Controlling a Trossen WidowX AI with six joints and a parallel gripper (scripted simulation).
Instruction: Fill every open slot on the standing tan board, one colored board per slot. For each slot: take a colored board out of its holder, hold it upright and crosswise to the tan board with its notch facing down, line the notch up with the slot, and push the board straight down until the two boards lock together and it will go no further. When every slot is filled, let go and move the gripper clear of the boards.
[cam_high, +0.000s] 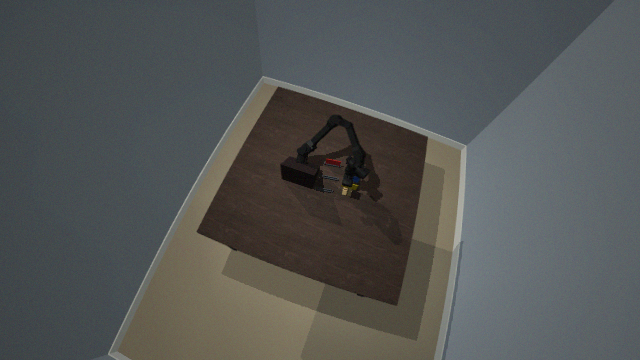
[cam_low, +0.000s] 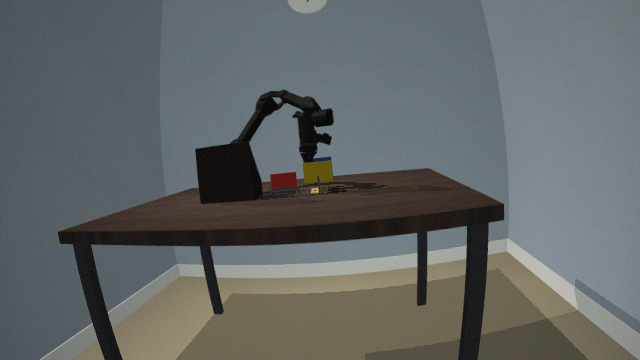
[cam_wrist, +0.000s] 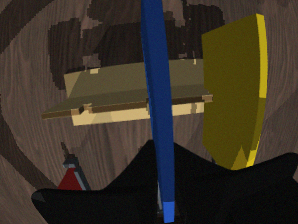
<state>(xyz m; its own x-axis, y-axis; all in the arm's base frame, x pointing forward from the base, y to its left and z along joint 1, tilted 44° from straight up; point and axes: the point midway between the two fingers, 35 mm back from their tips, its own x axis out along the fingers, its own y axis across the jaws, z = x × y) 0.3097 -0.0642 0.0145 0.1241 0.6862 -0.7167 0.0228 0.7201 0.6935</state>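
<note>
Now: gripper tip 30 mm short of the blue board. From my gripper tip the other things lie so: red board (110 mm behind, 110 mm to the left, 50 mm below); then yellow board (20 mm ahead, 50 mm to the right, 10 mm below); then tan board (20 mm ahead, 50 mm below).
</note>
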